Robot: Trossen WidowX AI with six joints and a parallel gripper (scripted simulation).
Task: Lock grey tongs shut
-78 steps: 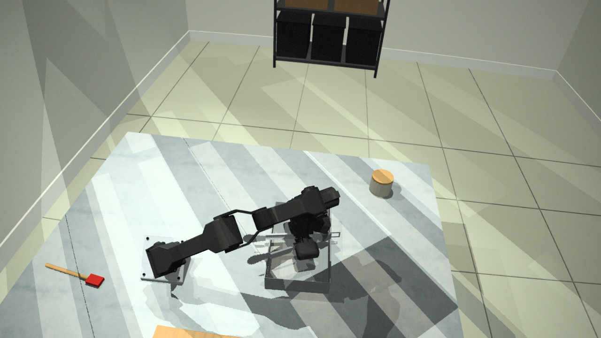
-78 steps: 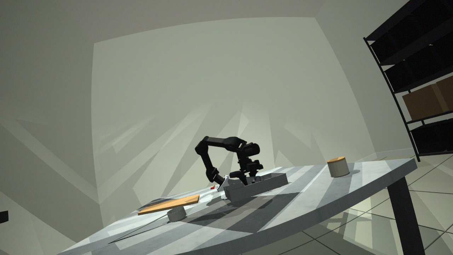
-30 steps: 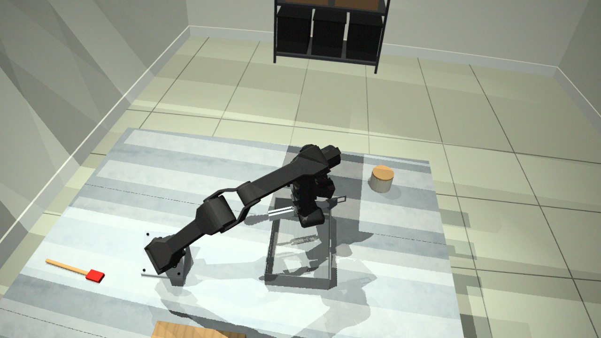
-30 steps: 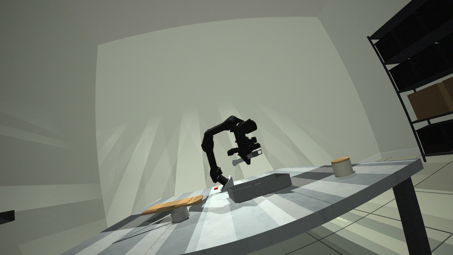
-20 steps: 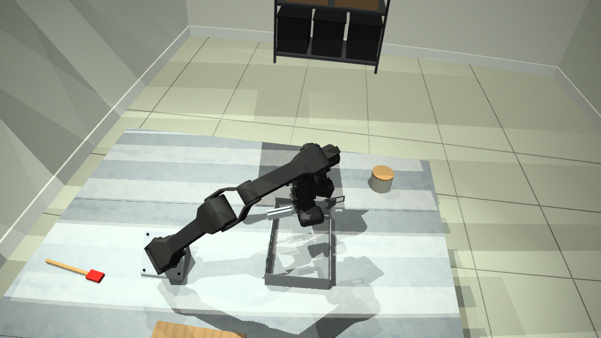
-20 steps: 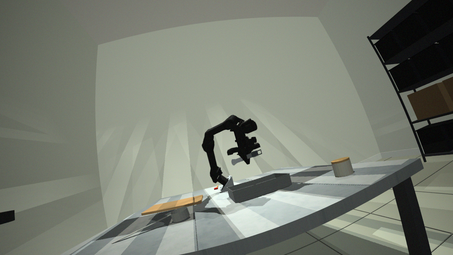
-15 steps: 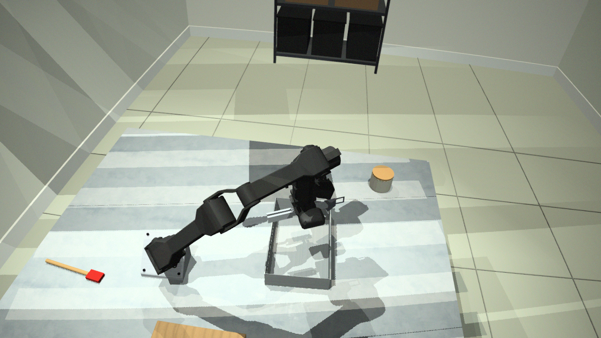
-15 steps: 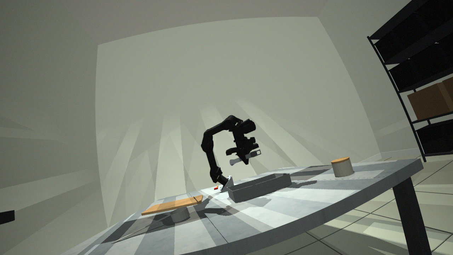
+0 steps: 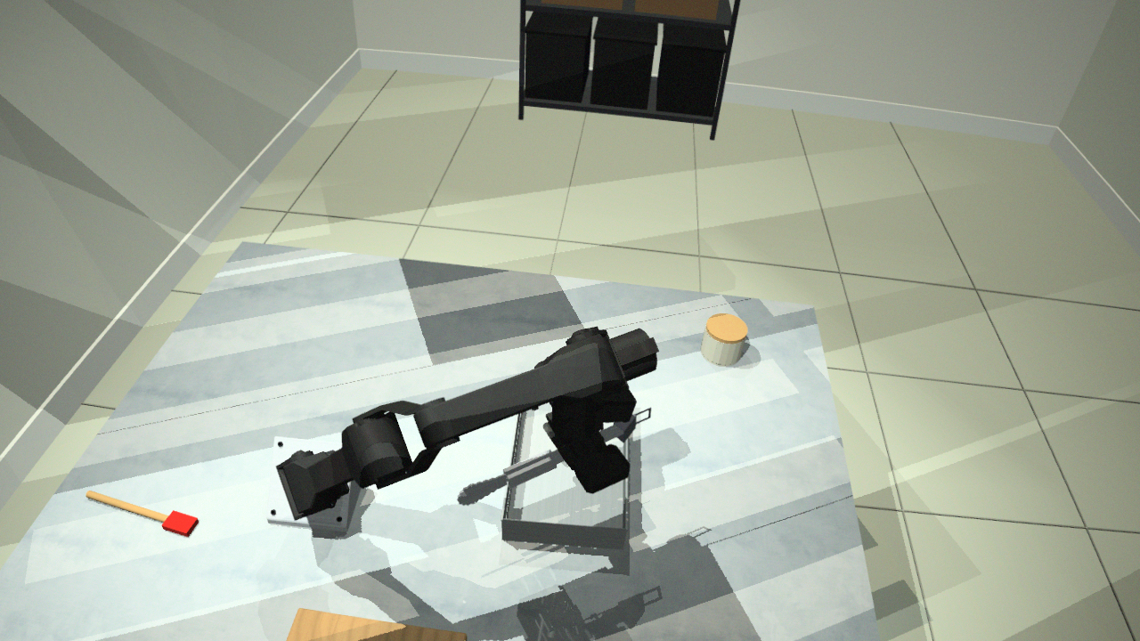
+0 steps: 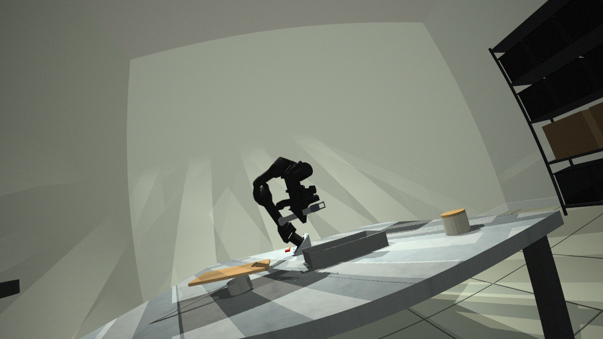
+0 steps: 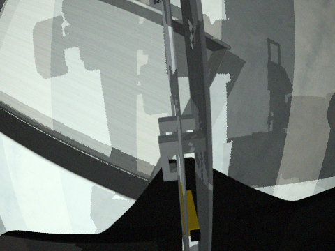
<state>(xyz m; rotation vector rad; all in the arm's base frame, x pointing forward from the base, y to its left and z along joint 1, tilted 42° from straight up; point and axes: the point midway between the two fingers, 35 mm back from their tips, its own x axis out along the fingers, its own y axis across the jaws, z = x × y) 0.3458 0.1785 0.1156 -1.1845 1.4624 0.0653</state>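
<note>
My gripper tip is 400 mm to the left of the wooden board, 180 mm past it and 160 mm above it. From my gripper tip the other things lie so: yellow mark: 40 mm above; roasting tin: 140 mm below, 120 mm to the left, 30 mm behind.
</note>
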